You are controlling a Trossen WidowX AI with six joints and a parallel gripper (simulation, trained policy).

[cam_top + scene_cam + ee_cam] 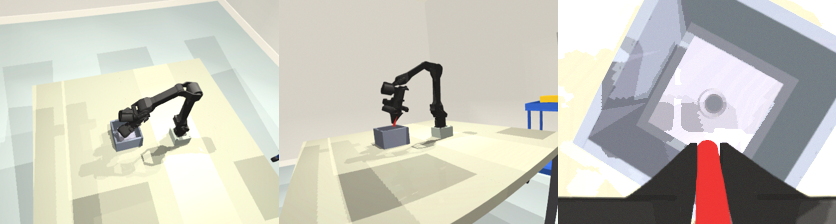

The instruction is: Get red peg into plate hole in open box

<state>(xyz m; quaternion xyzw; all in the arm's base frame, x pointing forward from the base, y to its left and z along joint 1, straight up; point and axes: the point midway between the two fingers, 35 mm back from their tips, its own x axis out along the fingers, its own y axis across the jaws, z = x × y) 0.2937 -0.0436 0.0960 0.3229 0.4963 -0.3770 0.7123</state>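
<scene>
My gripper tip is now 20 mm below the red peg, 10 mm to the right of it and 10 mm past it. Also, from my gripper tip: grey-blue box: 100 mm below, 20 mm to the right, 10 mm ahead.
</scene>
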